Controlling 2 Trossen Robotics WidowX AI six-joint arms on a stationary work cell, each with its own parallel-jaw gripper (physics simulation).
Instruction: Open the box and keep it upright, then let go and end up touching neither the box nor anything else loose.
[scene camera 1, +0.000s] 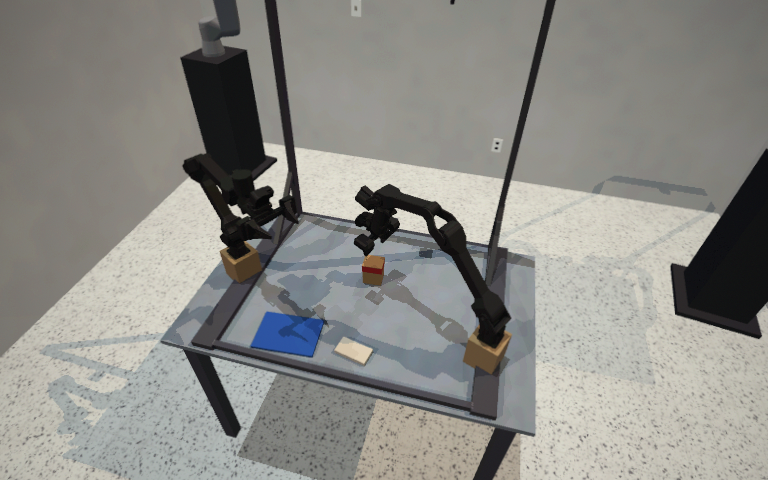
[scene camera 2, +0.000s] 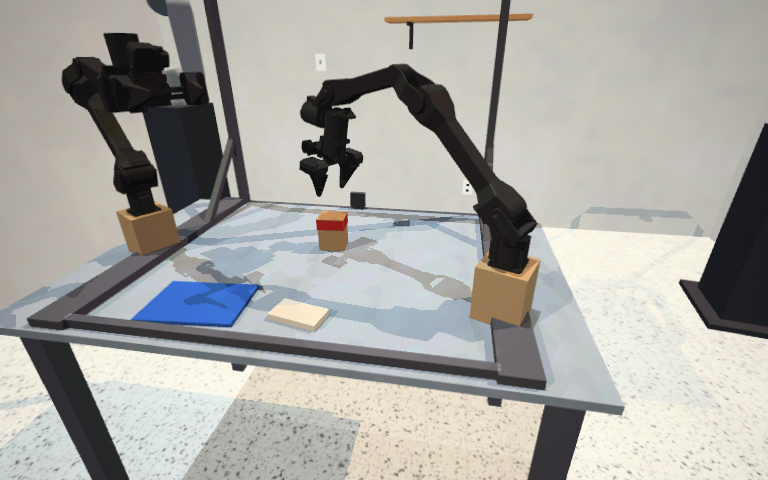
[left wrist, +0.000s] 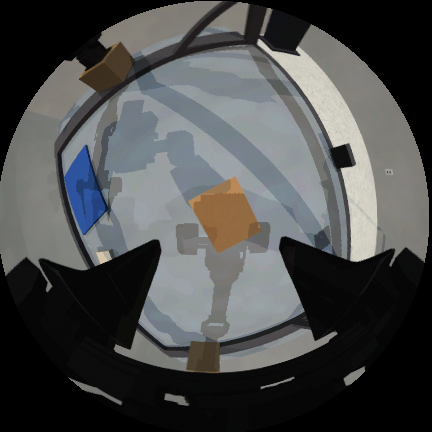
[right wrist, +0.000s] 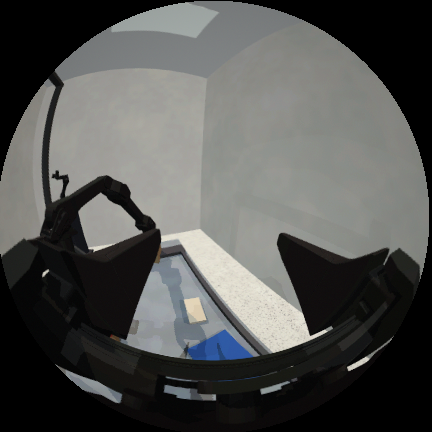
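Pixels of known places: left gripper, fingertip midpoint: (scene camera 1: 373, 249) (scene camera 2: 330, 192) (left wrist: 220, 245); right gripper, fingertip midpoint: (scene camera 1: 285, 229) (scene camera 2: 177, 92) (right wrist: 220, 237); left arm's base at its link origin: (scene camera 1: 490, 336) (scene camera 2: 508, 262); right arm's base at its link origin: (scene camera 1: 238, 251) (scene camera 2: 144, 210).
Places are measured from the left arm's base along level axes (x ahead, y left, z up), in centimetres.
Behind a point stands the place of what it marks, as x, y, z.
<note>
The small orange-brown box (scene camera 1: 373, 278) {48.4, -3.7, -8.8} (scene camera 2: 333, 240) {48.3, -3.7, -9.0} (left wrist: 227, 222) stands upright on the table, with a red band around its upper part. Its top lies flat and looks closed. My left gripper (scene camera 2: 330, 191) {49.6, -5.3, 4.3} (left wrist: 220, 245) {49.6, -5.3, 4.3} is open and points down above the box, with a clear gap between its fingertips and the top. In the left wrist view the box's top shows between and ahead of the fingers, turned at an angle to them. My right gripper (scene camera 1: 282, 228) {56.1, 26.7, 31.2} (right wrist: 220, 237) {56.1, 26.7, 31.2} is open and empty, raised near its own base at the picture's left, far from the box.
A flat blue panel (scene camera 1: 287, 333) {57.0, 32.3, -11.4} (scene camera 2: 195, 303) {56.8, 33.0, -11.4} (left wrist: 86, 192) {55.9, 28.3, -11.4} and a cream block (scene camera 1: 353, 350) {34.9, 24.2, -10.7} (scene camera 2: 298, 314) {34.3, 24.7, -10.7} (right wrist: 195, 310) {35.9, 24.4, -10.7} lie near the table's front edge. A dark frame rail (scene camera 2: 271, 341) {32.2, 33.8, -10.2} borders the front. A small black block (scene camera 2: 357, 199) {61.8, -33.2, -8.6} (left wrist: 343, 156) {61.8, -33.2, -8.1} shows at the back edge.
</note>
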